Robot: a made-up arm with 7 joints. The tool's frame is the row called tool.
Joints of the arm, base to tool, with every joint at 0 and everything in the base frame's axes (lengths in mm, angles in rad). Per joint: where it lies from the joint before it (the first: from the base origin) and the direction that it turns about. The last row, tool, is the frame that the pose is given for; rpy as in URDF.
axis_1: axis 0 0 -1 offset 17.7 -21.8 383.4
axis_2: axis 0 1 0 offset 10.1 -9.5 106.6
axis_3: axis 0 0 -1 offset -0.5 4.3 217.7
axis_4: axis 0 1 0 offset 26.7 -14.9 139.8
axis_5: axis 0 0 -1 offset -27.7 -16.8 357
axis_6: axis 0 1 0 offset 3.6 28.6 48.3
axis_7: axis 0 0 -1 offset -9.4 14.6 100
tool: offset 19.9 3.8 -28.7 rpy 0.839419 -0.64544 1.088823
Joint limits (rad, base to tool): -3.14..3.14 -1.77..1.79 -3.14..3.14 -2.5..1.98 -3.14..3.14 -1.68..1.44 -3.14..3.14
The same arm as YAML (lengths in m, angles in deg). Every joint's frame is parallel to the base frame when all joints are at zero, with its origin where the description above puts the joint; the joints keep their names.
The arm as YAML. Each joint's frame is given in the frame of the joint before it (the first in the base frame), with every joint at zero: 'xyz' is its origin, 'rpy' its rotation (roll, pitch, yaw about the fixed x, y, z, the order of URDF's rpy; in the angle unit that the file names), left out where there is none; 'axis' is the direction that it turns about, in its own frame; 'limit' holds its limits. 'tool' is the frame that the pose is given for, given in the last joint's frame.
units:
  length: m
  angle: deg
joints:
  - name: axis_1
    type: revolute
    origin:
      xyz: [0.0177, -0.0218, 0.3834]
    axis: [0.0, 0.0, -1.0]
    limit:
      lower: -179.91
      upper: 179.91
  - name: axis_2
    type: revolute
    origin:
      xyz: [0.0101, -0.0095, 0.1066]
    axis: [0.0, 1.0, 0.0]
    limit:
      lower: -101.41
      upper: 102.56
  - name: axis_3
    type: revolute
    origin:
      xyz: [-0.0005, 0.0043, 0.2177]
    axis: [0.0, 0.0, -1.0]
    limit:
      lower: -179.91
      upper: 179.91
  - name: axis_4
    type: revolute
    origin:
      xyz: [0.0267, -0.0149, 0.1398]
    axis: [0.0, 1.0, 0.0]
    limit:
      lower: -143.24
      upper: 113.45
  - name: axis_5
    type: revolute
    origin:
      xyz: [-0.0277, -0.0168, 0.357]
    axis: [0.0, 0.0, -1.0]
    limit:
      lower: -179.91
      upper: 179.91
  - name: axis_6
    type: revolute
    origin:
      xyz: [0.0036, 0.0286, 0.0483]
    axis: [0.0, 1.0, 0.0]
    limit:
      lower: -96.26
      upper: 82.51
  - name: axis_7
    type: revolute
    origin:
      xyz: [-0.0094, 0.0146, 0.1]
    axis: [0.0, 0.0, -1.0]
    limit:
      lower: -179.91
      upper: 179.91
tool:
  origin:
    xyz: [0.0199, 0.0038, -0.0287]
    rpy: [48.1, -36.98, 62.38]

